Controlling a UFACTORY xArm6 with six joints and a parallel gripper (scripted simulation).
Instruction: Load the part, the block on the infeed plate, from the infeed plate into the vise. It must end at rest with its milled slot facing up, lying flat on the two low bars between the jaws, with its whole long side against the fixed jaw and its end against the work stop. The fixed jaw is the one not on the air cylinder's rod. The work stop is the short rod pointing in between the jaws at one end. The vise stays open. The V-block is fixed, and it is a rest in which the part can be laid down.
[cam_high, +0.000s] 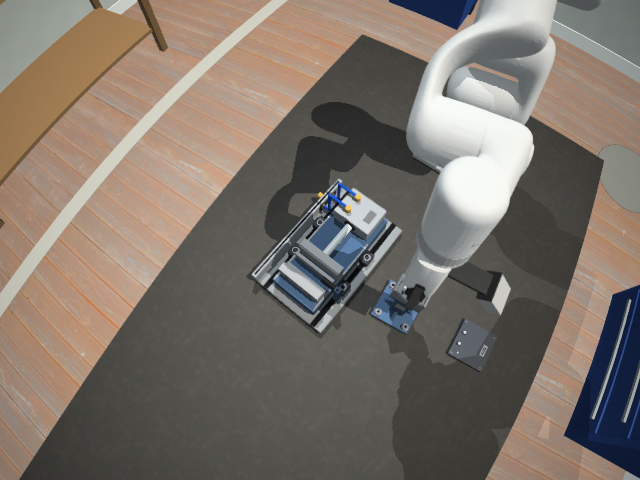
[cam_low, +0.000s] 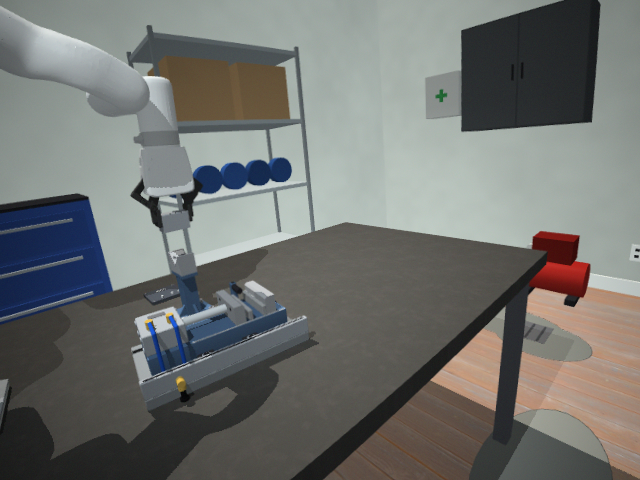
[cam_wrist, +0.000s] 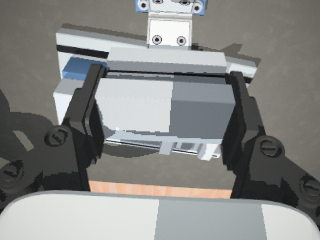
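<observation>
Now: the part 1 cm to the left of my hand and 1 cm below it. Also, from my hand: white cylinder rod: 17 cm to the right, 17 cm below, 5 cm behind; moving jaw: 19 cm to the right, 17 cm below; work stop: 16 cm below, 15 cm to the right, 4 cm ahead.
</observation>
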